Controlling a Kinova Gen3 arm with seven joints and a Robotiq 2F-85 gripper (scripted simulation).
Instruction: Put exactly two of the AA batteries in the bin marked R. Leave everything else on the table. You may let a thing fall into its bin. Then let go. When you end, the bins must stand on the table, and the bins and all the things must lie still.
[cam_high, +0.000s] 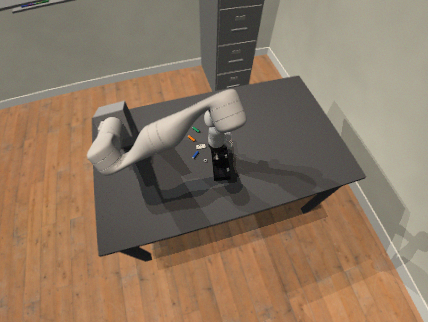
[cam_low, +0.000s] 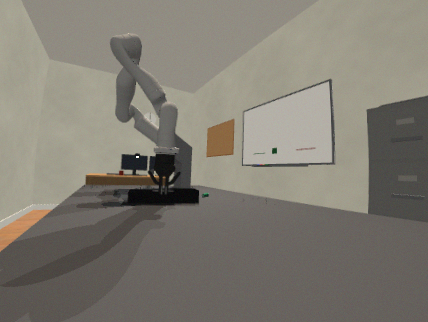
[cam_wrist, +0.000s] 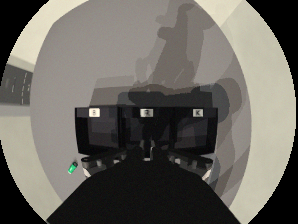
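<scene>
My gripper is now 2 cm short of the black bin and 1 cm above it. Also, from my hand: grey ring (6 cm behind, 3 cm below); white block (6 cm behind, 10 cm to the left, 3 cm below); blue AA battery (10 cm behind, 5 cm to the left, 3 cm below).
</scene>
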